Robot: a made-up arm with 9 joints. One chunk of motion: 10 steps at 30 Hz.
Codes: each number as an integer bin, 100 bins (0 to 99) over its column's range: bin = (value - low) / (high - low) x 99, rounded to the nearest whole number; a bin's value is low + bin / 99 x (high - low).
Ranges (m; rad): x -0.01..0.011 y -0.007..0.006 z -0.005..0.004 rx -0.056..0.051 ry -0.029..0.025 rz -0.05..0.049
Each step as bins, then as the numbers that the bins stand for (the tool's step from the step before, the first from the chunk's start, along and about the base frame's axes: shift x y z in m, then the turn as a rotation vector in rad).
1 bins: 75 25 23 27 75 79
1 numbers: 0.00591 -0.00372 -0.00291 -0.02682 0.01191 0.02900
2 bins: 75 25 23 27 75 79
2 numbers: 0.00591 -0.00372 -0.00291 -0.02682 0.01191 0.02900
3 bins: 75 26 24 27 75 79
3 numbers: 0.00591 -0.00359 -0.00282 -0.02682 0.01191 0.02900
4 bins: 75 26 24 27 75 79
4 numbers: 0.00591 -0.00359 -0.00282 -0.02682 0.01191 0.02900
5 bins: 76 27 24 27 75 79
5 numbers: 0.00612 -0.00345 -0.00282 -0.02682 0.01191 0.02900
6 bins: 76 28 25 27 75 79
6 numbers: 0.00612 -0.00332 -0.00273 -0.02682 0.01191 0.02900
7 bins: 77 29 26 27 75 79
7 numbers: 0.00633 -0.00319 -0.00264 -0.02682 0.01191 0.02900
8 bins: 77 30 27 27 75 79
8 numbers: 0.00633 -0.00306 -0.00255 -0.02682 0.01191 0.02900
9 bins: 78 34 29 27 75 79
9 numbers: 0.00655 -0.00254 -0.00236 -0.02682 0.01191 0.02900
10 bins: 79 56 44 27 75 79
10 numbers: 0.00676 0.00035 -0.00100 -0.02682 0.01191 0.02900
